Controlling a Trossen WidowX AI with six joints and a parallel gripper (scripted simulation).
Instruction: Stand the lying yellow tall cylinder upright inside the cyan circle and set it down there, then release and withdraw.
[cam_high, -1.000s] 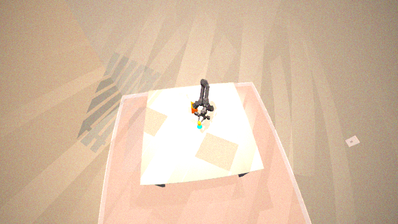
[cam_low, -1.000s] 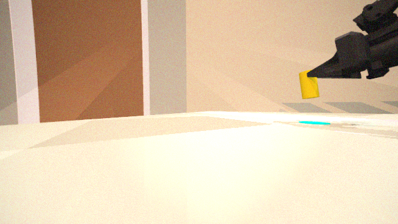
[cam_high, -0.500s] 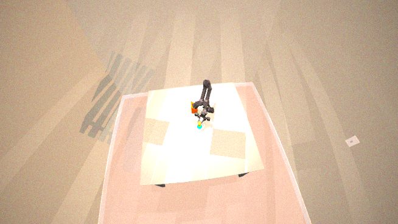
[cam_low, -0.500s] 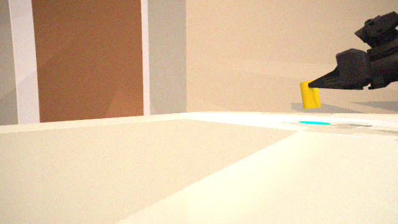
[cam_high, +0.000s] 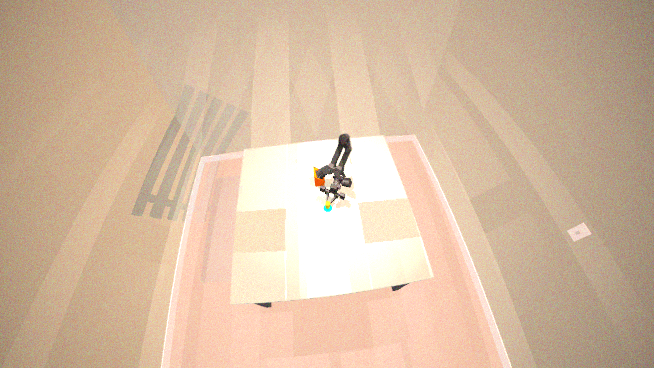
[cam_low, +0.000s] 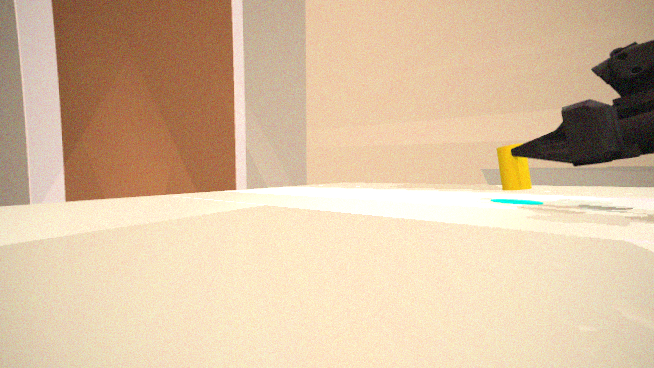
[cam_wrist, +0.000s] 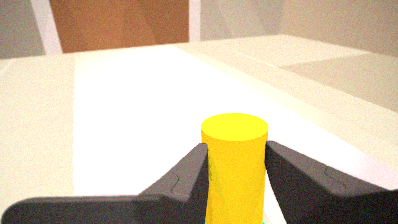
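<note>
The cyan circle is 7 cm below my gripper tip. Also, from my gripper tip: yellow cylinder 2 cm below.
</note>
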